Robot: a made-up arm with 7 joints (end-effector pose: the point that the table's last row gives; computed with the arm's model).
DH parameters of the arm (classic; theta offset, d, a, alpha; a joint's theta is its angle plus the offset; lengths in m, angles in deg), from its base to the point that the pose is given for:
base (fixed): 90 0.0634 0 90
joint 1: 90 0.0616 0.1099 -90
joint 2: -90 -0.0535 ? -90
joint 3: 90 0.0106 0.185 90
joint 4: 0 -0.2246 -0.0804 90
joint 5: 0 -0.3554 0.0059 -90
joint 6: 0 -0.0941 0.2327 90
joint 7: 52.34 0 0.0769 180
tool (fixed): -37.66 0.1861 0 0
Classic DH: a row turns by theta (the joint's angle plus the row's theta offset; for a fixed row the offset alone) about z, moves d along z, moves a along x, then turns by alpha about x.
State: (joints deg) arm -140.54 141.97 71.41 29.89 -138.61 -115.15 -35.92
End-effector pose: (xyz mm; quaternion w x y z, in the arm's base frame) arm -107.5 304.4 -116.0 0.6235 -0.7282 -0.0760 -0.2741
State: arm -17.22 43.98 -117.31 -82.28 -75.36 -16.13 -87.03
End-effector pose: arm 784.2 602.4 1009.2 0.8137 0.1650 0.3134 0.4609
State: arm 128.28 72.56 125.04 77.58 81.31 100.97 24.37
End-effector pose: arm 309.7 -752.2 -646.9 0.0958 -0.9501 -0.2324 -0.1847
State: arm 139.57 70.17 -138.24 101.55 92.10 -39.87 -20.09
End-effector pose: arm 217.0 -213.6 -114.9 0.9206 -0.2923 -0.0073 0.2586
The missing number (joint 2, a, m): 0.3769
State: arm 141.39 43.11 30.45 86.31 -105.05 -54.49 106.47
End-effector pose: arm 234.1 226.3 -154.1 0.5387 -0.7581 0.2428 0.2759
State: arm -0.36 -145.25 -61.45 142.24 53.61 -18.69 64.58
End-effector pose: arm -282.5 4.0 305.0 0.4080 0.1589 -0.2557 0.8619
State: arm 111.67 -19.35 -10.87 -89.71 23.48 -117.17 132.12
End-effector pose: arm 204.1 -170.0 444.4 0.3264 -0.3671 -0.6664 -0.5609
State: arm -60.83 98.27 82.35 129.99 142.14 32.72 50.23
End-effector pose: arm 474.2 581.9 536.0 0.5539 -0.2055 -0.2106 -0.7788
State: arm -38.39 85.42 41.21 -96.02 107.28 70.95 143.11
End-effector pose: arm 146.7 174.6 -378.3 0.4481 0.8340 -0.1995 0.2527
